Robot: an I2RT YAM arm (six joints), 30 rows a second.
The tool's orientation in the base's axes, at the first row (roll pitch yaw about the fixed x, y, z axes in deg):
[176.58, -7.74, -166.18]
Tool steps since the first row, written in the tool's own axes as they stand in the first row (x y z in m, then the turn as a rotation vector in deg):
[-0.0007, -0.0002, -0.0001, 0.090, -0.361, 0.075]
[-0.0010, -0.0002, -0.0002, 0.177, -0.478, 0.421]
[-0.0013, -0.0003, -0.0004, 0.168, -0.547, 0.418]
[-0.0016, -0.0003, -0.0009, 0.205, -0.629, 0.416]
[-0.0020, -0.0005, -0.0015, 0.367, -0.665, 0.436]
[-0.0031, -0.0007, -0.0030, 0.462, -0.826, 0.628]
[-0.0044, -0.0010, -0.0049, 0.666, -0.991, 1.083]
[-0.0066, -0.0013, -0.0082, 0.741, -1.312, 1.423]
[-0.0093, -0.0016, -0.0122, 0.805, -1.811, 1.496]
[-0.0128, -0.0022, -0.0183, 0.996, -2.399, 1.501]
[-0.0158, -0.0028, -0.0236, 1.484, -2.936, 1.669]
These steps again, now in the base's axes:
[0.0007, 0.0000, 0.0000, -0.014, -0.370, -0.083]
[0.0010, 0.0000, 0.0001, -0.121, -0.495, -0.421]
[0.0014, 0.0000, 0.0002, -0.096, -0.560, -0.423]
[0.0017, 0.0001, 0.0007, -0.112, -0.649, -0.421]
[0.0023, -0.0001, 0.0012, -0.263, -0.721, -0.421]
[0.0036, 0.0000, 0.0025, -0.345, -0.895, -0.608]
[0.0052, -0.0001, 0.0042, -0.569, -1.092, -1.040]
[0.0078, 0.0001, 0.0071, -0.616, -1.413, -1.385]
[0.0111, 0.0003, 0.0107, -0.573, -1.911, -1.478]
[0.0155, 0.0004, 0.0162, -0.622, -2.527, -1.492]
[0.0193, 0.0004, 0.0210, -0.992, -3.160, -1.625]

